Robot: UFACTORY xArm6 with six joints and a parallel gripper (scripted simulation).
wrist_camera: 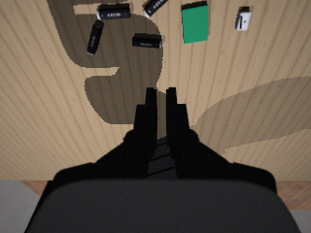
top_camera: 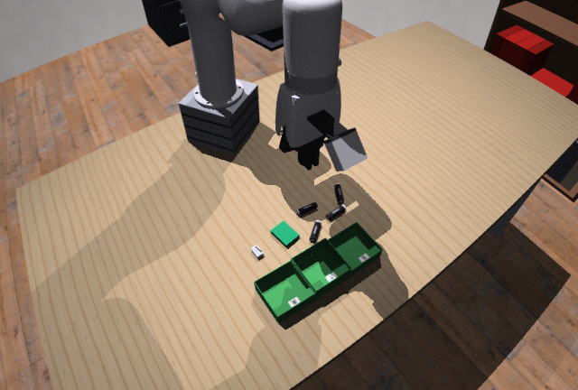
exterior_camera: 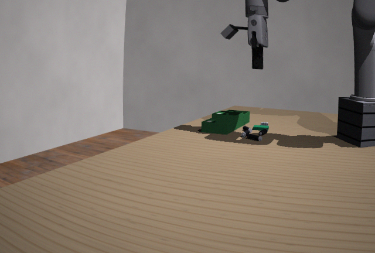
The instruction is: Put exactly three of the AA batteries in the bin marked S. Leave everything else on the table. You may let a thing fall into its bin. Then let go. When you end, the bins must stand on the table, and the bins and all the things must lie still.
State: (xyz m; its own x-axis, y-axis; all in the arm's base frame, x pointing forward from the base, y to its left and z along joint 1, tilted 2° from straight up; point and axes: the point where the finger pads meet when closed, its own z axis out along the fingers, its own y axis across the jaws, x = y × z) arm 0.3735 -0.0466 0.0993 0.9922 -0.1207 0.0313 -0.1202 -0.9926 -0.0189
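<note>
Right now the green bin marked S is 20 cm below my hand, 10 cm ahead of it and 6 cm to the right of it. From my hand the other things lie so: flat green block 21 cm below, 5 cm to the right, 1 cm behind; then small white block 21 cm below, 12 cm to the right, 2 cm behind.
</note>
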